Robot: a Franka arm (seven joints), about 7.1 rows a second.
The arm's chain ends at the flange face. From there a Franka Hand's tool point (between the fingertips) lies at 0.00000 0.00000 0.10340 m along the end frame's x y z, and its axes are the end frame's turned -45 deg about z.
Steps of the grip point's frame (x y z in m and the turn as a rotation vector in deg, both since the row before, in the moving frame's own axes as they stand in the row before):
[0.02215, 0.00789, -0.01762, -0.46, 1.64, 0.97]
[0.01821, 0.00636, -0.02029, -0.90, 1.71, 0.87]
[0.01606, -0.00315, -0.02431, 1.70, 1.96, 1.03]
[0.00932, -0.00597, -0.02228, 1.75, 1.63, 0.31]
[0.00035, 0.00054, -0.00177, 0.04, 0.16, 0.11]
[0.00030, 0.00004, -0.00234, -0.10, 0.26, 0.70]
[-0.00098, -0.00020, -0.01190, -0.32, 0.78, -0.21]
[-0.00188, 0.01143, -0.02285, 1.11, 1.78, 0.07]
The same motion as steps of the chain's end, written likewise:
[0.01855, -0.00860, -0.01757, 0.83, 1.48, 0.97]
[0.01404, -0.00737, -0.02023, 0.57, 1.85, 0.87]
[0.00876, -0.00892, -0.02420, 2.59, 0.18, 1.03]
[0.00251, -0.00650, -0.02219, 2.39, -0.08, 0.31]
[0.00048, 0.00039, -0.00177, 0.14, 0.08, 0.11]
[-0.00022, 0.00002, -0.00234, 0.11, 0.25, 0.70]
[-0.00224, 0.00114, -0.01189, 0.33, 0.78, -0.21]
[0.00590, 0.01310, -0.02278, 2.04, 0.47, 0.07]

